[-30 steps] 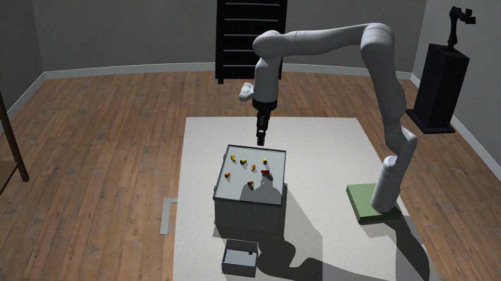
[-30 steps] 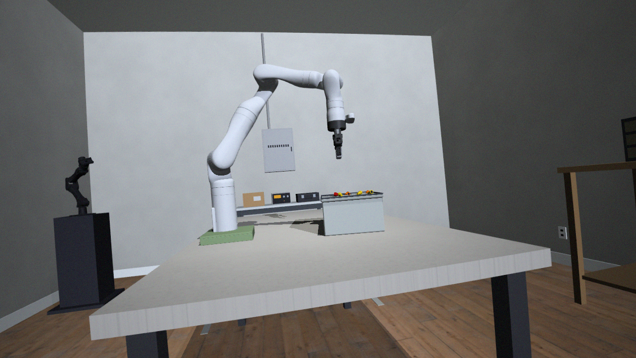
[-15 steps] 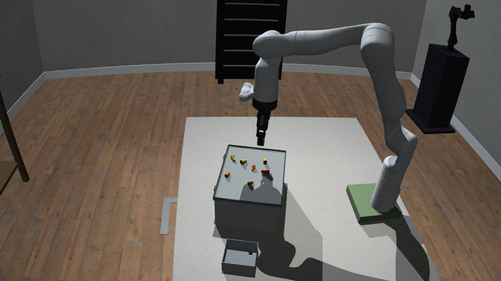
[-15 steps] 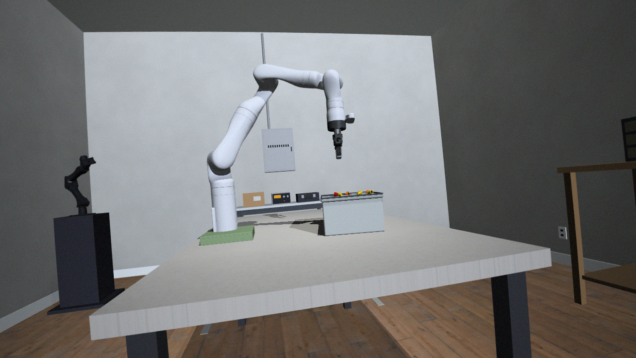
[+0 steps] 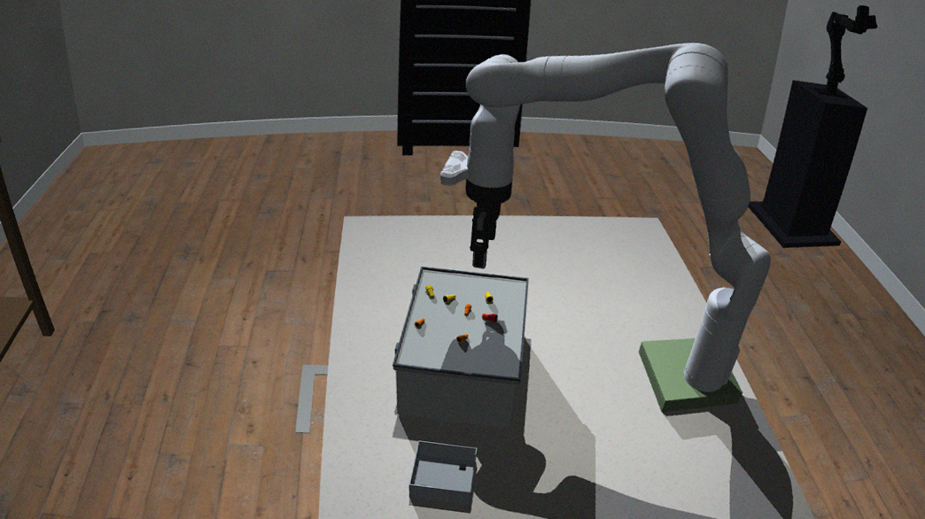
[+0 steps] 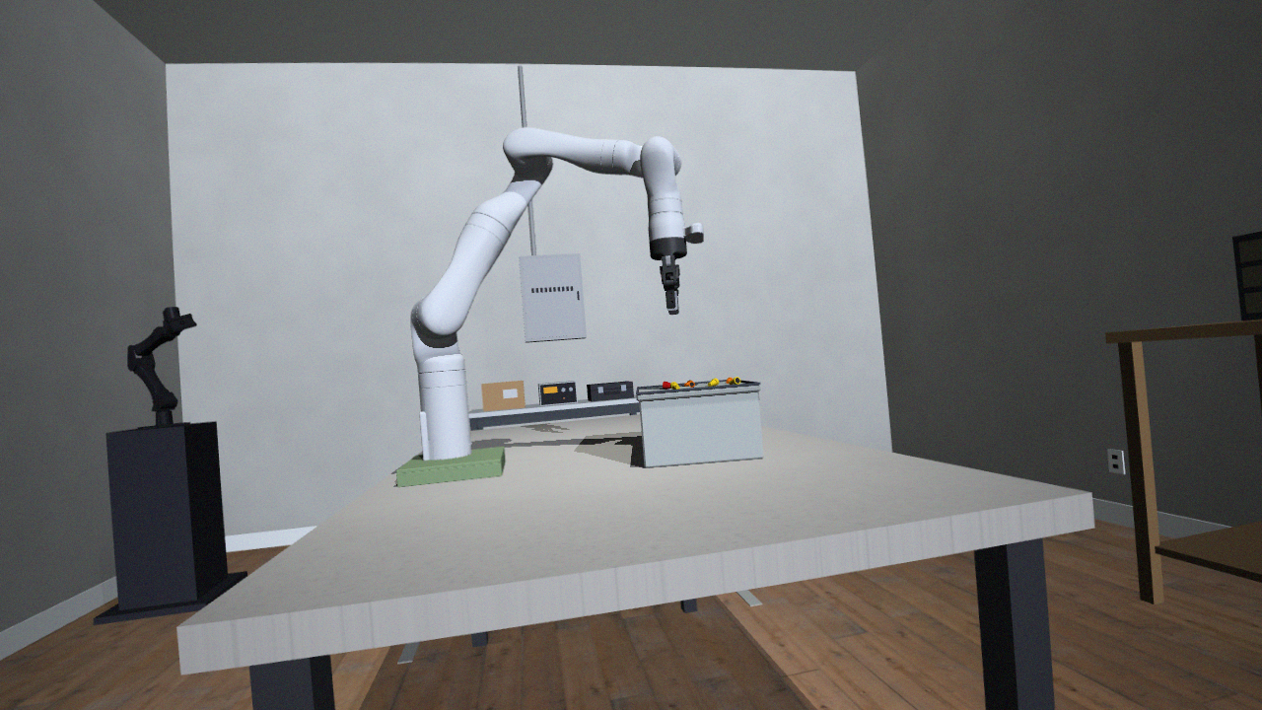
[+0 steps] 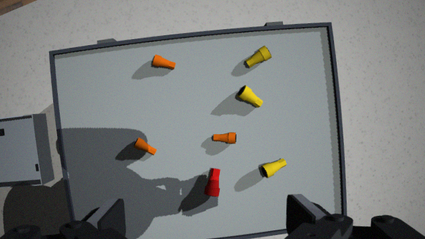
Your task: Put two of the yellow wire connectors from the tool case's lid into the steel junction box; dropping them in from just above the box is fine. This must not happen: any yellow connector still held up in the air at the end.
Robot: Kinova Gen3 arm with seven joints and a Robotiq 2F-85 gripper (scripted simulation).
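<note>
The red connector is 15 cm below my hand and 2 cm behind it. Also, from my hand: tool case (19 cm below, 2 cm ahead, 1 cm to the right).
</note>
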